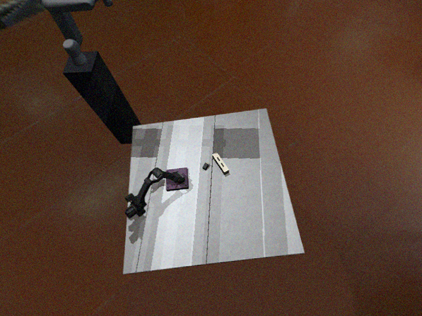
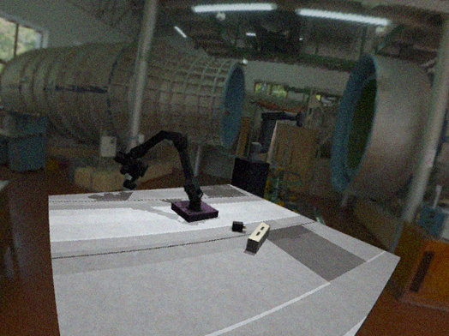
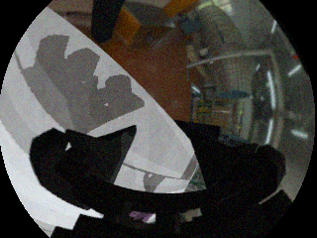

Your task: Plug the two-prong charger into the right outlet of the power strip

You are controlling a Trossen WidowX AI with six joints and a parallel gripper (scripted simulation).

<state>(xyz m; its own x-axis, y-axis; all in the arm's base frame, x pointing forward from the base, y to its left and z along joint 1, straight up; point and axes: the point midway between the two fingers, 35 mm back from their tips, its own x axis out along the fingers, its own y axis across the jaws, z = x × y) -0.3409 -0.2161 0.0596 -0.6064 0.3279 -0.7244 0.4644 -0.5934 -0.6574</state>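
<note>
My gripper tip is now 57 cm short of the two-prong charger, 35 cm to the right of it and 6 cm above it.
</note>
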